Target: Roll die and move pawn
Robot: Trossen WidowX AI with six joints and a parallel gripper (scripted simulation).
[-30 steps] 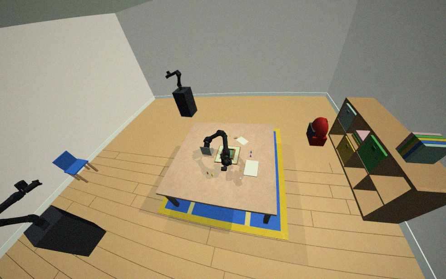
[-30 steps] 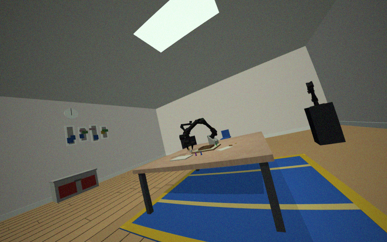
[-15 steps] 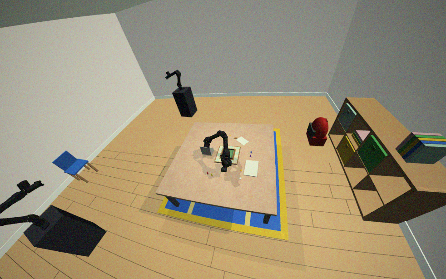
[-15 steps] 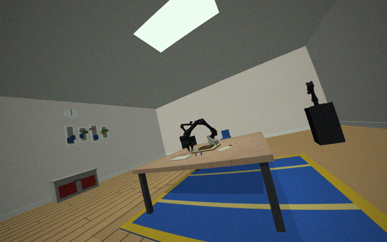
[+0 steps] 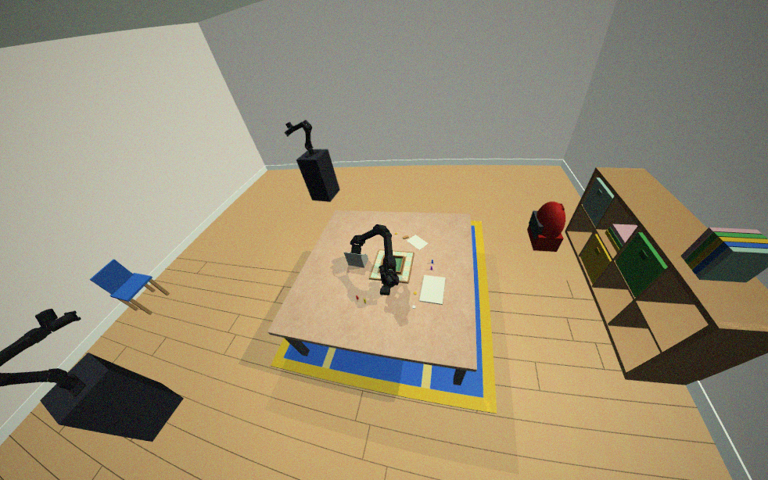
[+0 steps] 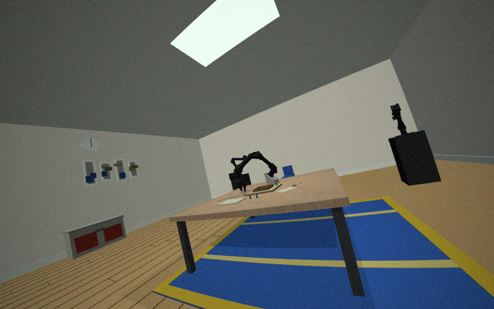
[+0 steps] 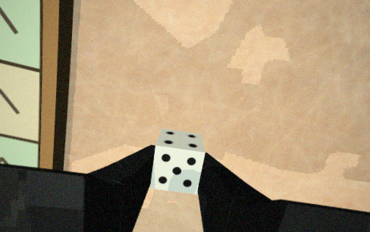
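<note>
My gripper tip is now 11 cm past the green pawn, 32 cm to the right of it and 1 cm below it. From my gripper tip the other things lie so: green felt dice tray: 4 cm behind, 22 cm to the left, 1 cm below; then white die: right at my gripper tip.
</note>
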